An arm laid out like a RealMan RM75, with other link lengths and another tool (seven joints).
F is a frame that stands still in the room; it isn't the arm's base.
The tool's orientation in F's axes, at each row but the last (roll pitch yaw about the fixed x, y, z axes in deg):
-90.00 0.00 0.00
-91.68 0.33 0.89
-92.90 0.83 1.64
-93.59 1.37 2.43
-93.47 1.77 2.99
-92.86 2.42 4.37
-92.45 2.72 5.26
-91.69 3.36 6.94
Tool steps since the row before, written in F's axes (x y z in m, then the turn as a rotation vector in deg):
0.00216 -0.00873 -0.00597 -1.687 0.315 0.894
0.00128 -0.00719 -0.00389 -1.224 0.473 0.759
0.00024 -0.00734 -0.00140 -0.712 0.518 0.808
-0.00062 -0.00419 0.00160 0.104 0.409 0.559
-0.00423 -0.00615 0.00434 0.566 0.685 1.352
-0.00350 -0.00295 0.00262 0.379 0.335 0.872
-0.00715 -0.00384 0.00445 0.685 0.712 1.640
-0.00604 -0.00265 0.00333 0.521 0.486 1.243
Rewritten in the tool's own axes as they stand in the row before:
0.00216 0.00597 -0.00873 -1.687 -0.894 0.315
0.00119 0.00409 -0.00709 -1.221 -0.766 0.470
0.00005 0.00177 -0.00726 -0.709 -0.824 0.497
-0.00084 -0.00132 -0.00425 0.108 -0.586 0.368
-0.00468 -0.00383 -0.00616 0.559 -1.407 0.570
-0.00382 -0.00232 -0.00279 0.366 -0.902 0.260
-0.00767 -0.00395 -0.00334 0.669 -1.700 0.574
-0.00650 -0.00290 -0.00199 0.502 -1.286 0.382

